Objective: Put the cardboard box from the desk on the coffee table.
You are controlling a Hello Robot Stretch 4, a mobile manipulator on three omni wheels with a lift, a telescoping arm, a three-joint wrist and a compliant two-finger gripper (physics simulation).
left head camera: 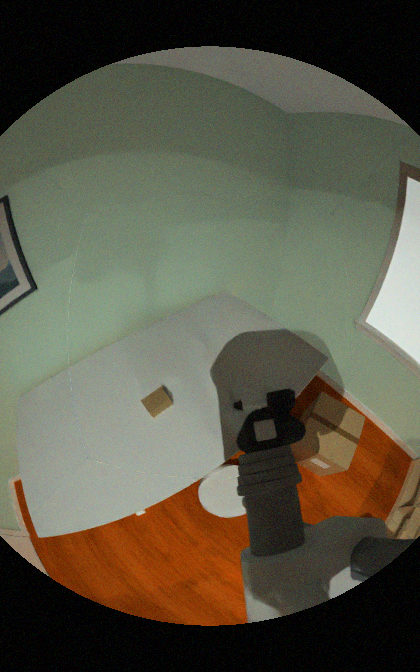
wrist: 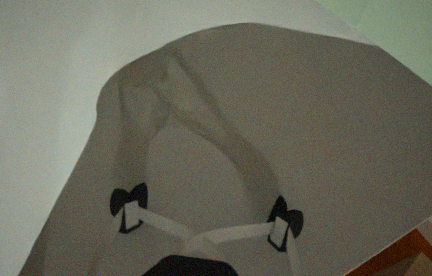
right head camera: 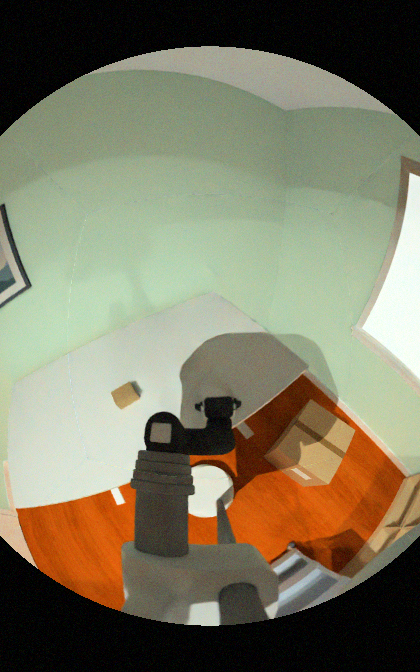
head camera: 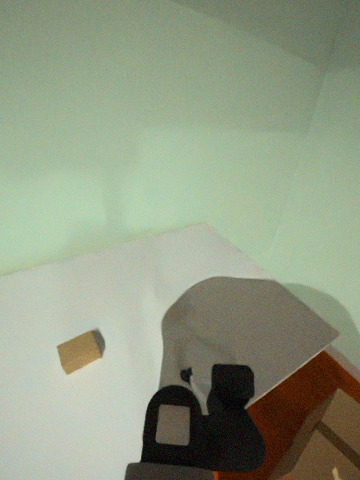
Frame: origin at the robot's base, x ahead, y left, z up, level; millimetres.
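Seen in the pictures: gripper, fingertip midpoint: (wrist: 211, 206).
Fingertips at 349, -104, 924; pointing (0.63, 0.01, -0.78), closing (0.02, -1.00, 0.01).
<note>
A point is followed by its place in that frame, as x, y, z.
The small cardboard box (head camera: 80, 352) @(348, 238, 971) (left head camera: 157, 401) (right head camera: 125, 395) sits on the white desk (head camera: 40, 425) @(202, 280, 921) (left head camera: 100, 450) (right head camera: 60, 450), left of my arm. The box does not show in the wrist view. My gripper (right head camera: 218, 405) (wrist: 211, 206) @(349, -104, 924) points down above the right part of the desk, with its two fingertips wide apart and nothing between them. In the head view and left head view, one fingertip shows and the other is hidden behind the wrist. The gripper is to the right of the box and apart from it. No coffee table can be made out in these views.
A large cardboard box (head camera: 330, 440) @(350, -659, 378) (left head camera: 332, 435) (right head camera: 312, 442) stands on the orange floor right of the desk. A wooden shelf (right head camera: 409, 505) shows at the lower right edge. A grey striped piece of furniture (right head camera: 307, 575) stands near my arm's base. Walls border the desk behind and right.
</note>
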